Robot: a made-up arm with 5 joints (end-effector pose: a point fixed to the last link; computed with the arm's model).
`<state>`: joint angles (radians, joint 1 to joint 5).
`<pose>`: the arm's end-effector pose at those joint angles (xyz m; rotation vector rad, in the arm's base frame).
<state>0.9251 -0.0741 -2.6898 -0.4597 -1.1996</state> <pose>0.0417 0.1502 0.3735 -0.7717 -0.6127 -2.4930</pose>
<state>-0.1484 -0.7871 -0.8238 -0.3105 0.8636</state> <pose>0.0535 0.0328 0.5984 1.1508 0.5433 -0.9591</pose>
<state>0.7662 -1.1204 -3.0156 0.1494 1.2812</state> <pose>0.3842 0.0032 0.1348 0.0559 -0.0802 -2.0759</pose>
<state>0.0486 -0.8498 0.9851 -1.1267 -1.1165</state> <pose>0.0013 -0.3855 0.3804 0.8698 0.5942 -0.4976</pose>
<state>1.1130 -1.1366 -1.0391 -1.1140 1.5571</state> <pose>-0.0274 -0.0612 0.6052 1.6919 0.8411 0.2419</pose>
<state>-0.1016 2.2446 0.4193 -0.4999 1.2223</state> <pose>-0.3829 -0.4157 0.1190 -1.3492 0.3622 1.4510</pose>
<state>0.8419 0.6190 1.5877 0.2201 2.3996</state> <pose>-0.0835 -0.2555 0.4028 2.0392 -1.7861 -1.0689</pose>
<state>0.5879 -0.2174 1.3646 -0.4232 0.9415</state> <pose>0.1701 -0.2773 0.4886 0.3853 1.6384 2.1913</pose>
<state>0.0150 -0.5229 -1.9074 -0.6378 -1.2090</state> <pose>0.1759 0.1017 0.3782 -1.2338 -0.2247 -2.6091</pose>
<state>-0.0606 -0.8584 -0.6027 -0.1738 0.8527</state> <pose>0.0591 0.0060 0.5969 1.1029 0.8194 -0.7378</pose>
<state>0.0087 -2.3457 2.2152 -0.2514 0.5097</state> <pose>-0.1660 -0.4634 -0.0714 2.5318 0.0825 0.9833</pose>
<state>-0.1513 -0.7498 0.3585 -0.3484 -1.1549</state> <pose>-0.1131 -0.0784 0.5123 -0.0689 0.0339 -0.8713</pose>
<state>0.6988 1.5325 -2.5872 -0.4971 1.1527</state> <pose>-0.4817 -0.0873 0.0443 1.8999 -1.0765 0.6554</pose>
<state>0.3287 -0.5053 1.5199 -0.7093 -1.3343</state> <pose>0.0781 -0.2923 0.3951 0.6025 0.0952 0.4977</pose>
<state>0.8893 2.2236 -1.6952 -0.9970 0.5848</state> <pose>0.0007 -0.2880 -0.3635 1.8977 -1.1655 2.0635</pose>
